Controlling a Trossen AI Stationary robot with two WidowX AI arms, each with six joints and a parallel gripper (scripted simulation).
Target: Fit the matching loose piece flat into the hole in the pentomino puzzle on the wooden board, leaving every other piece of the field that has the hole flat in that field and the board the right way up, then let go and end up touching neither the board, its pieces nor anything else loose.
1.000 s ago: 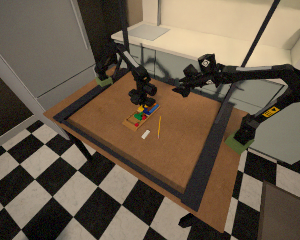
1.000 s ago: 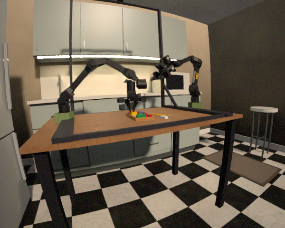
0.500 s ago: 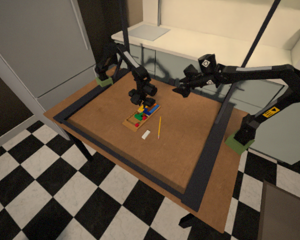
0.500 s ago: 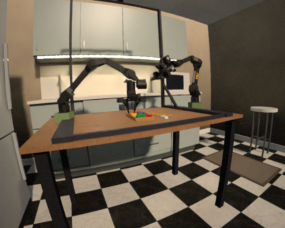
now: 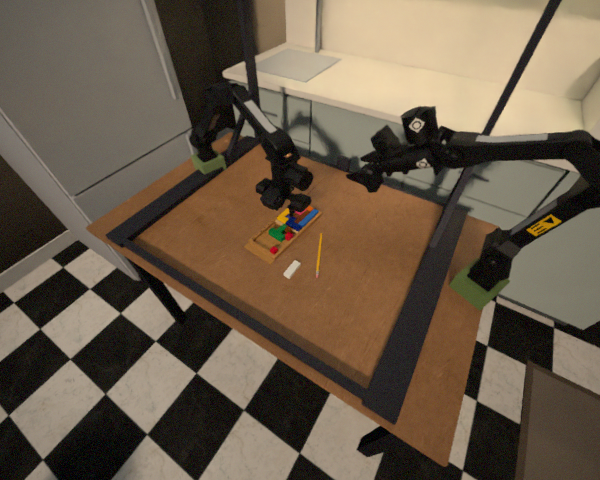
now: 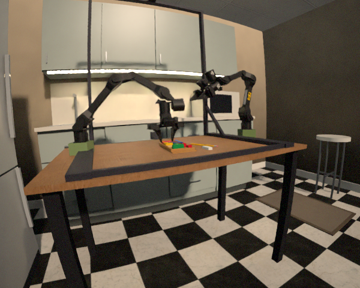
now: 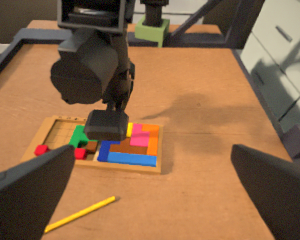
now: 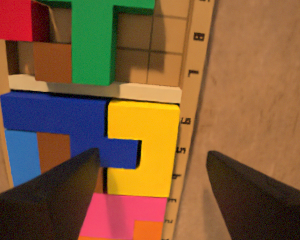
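Right now my right hand is 5 cm above the yellow piece and 1 cm to the right of it. The rest, counted from my right hand: yellow pencil (18 cm to the left, 7 cm ahead, 6 cm below); then green piece (6 cm ahead, 5 cm below, 3 cm to the left); then white eraser (16 cm ahead, 15 cm to the left, 6 cm below).
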